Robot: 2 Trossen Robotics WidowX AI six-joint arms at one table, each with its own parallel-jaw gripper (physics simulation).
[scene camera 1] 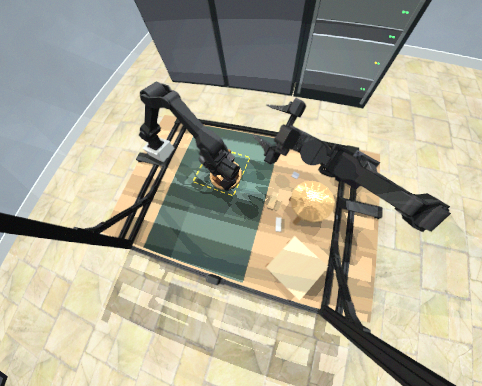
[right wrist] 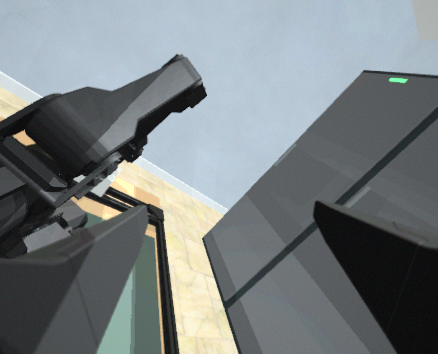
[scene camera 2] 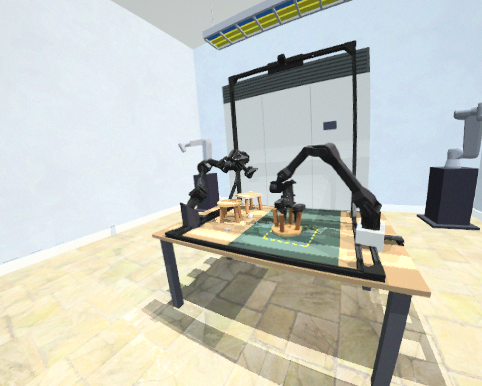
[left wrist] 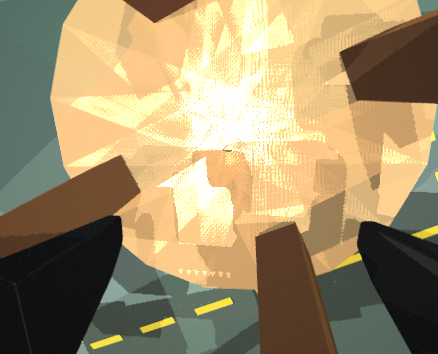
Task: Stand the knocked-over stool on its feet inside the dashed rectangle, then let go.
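Pixels of known places: left gripper, fingertip midpoint: (scene camera 1: 220, 176) (scene camera 2: 290, 221) (left wrist: 240, 230); right gripper, fingertip midpoint: (scene camera 1: 259, 120) (right wrist: 231, 210) (scene camera 2: 252, 163); left arm's base, link origin: (scene camera 1: 155, 144) (scene camera 2: 371, 225); right arm's base, link origin: (scene camera 2: 189, 207).
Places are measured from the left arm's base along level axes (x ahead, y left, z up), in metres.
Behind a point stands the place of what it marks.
Observation:
The stool (scene camera 1: 216, 182) @(x 0.383, y -0.043, z -0.016 m) (scene camera 2: 287, 231) @(x 0.352, y 0.071, z -0.069 m) (left wrist: 165, 115) @(x 0.354, y 0.044, z -0.070 m) is upside down on the green mat, its round seat flat and its legs pointing up. The seat lies largely inside the yellow dashed rectangle (scene camera 1: 248, 158) (left wrist: 214, 306), near one side of it. My left gripper (scene camera 2: 290, 208) (left wrist: 240, 230) @(x 0.372, y -0.003, z -0.045 m) is open and points down among the legs. In the left wrist view one leg (left wrist: 290, 300) @(x 0.382, y -0.022, z -0.028 m) stands between its spread fingers, apart from both; another leg passes close by the left finger. My arm hides much of the stool in scene camera 1. My right gripper (scene camera 1: 265, 123) @(x 0.522, y 0.101, z 0.275 m) (right wrist: 231, 210) @(x 0.522, y 0.101, z 0.275 m) is open and empty, raised near the table's far edge.
A round-topped stool (scene camera 1: 312, 200) @(x 0.774, y 0.035, z 0.035 m) (scene camera 2: 230, 203) @(x 0.726, y 0.078, z 0.038 m) and a square-topped stool (scene camera 1: 299, 267) @(x 0.819, y -0.208, z 0.033 m) (scene camera 2: 250, 195) @(x 0.765, y -0.175, z 0.034 m) stand upright on the wood beside the mat. Small white blocks (scene camera 1: 278, 224) @(x 0.697, y -0.080, z -0.078 m) (scene camera 1: 295, 175) @(x 0.677, y 0.170, z -0.087 m) lie near them. Black rails run along the table's edges.

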